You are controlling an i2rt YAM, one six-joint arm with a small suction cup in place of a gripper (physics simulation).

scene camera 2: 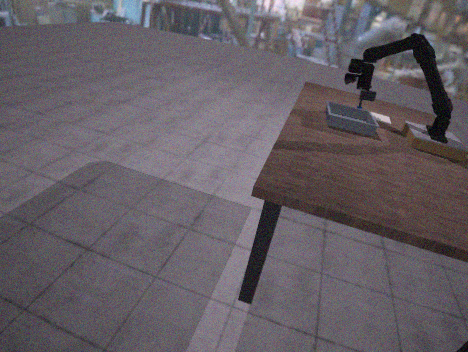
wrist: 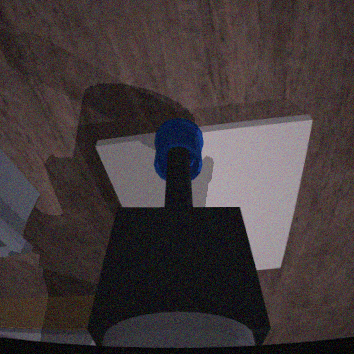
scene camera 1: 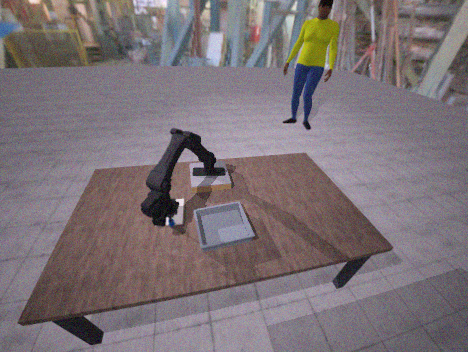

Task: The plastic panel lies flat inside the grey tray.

Note:
My suction cup (wrist: 178, 131) is stuck to a white plastic panel (wrist: 257, 165), which still rests on the table. A grey tray (scene camera 1: 220, 226) rests on the table.

